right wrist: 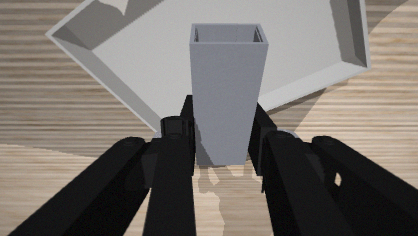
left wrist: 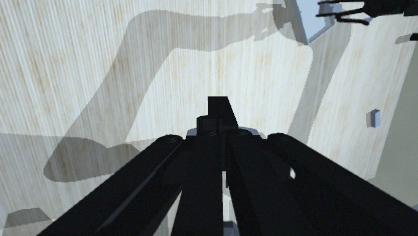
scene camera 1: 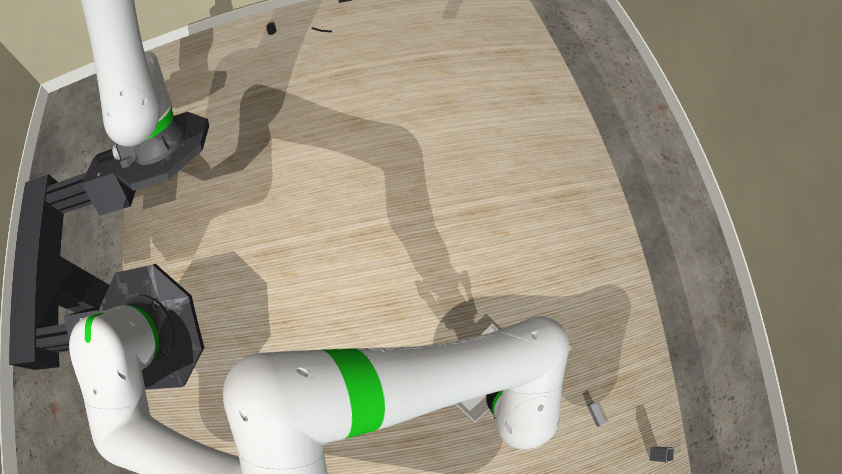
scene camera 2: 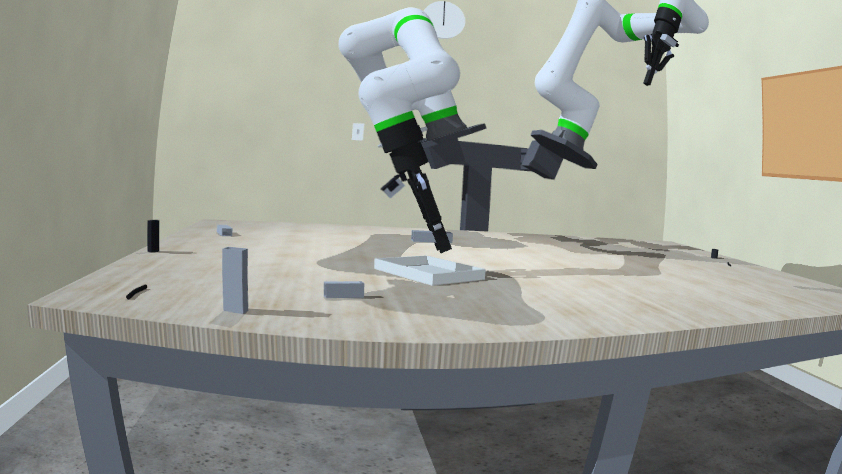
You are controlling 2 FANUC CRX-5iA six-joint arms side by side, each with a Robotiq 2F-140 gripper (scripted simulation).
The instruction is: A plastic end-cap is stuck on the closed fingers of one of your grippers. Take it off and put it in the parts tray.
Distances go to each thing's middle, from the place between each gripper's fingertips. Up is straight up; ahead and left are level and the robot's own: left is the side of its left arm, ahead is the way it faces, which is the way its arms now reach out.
I see my right gripper [scene camera 2: 444,249] 80 mm above the white parts tray [scene camera 2: 434,271] and 20 mm to the left of it. From my right hand the other things lie so: end-cap [right wrist: 227,61] 20 mm to the right.
My left gripper [scene camera 2: 646,84] is now 220 mm short of the end-cap, 690 mm to the left of it and 520 mm above it. From my left hand the other things lie so: white parts tray 220 mm ahead, 690 mm to the right, 600 mm below.
